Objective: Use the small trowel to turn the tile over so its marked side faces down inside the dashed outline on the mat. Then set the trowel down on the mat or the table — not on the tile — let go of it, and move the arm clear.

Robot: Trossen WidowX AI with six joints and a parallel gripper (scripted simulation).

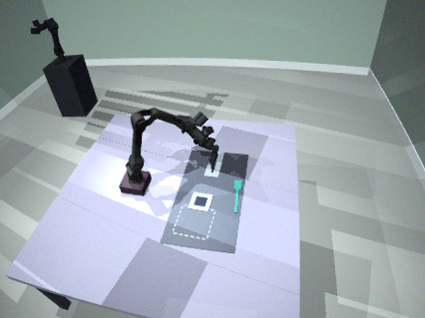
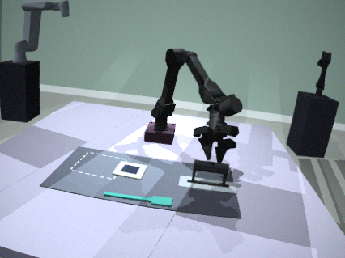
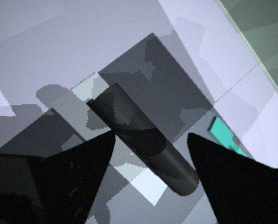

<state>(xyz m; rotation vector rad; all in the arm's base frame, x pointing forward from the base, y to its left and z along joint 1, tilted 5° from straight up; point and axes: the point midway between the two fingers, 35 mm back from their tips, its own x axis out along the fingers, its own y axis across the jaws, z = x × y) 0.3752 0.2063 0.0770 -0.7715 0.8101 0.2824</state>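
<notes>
The trowel lies 3 cm to the right of my gripper tip and 5 cm below it. The rest, counted from my gripper tip: tile (4 cm behind, 29 cm to the right, 9 cm below); dark mat (23 cm to the right, 11 cm below); teal flat tool (14 cm ahead, 22 cm to the right, 9 cm below).
</notes>
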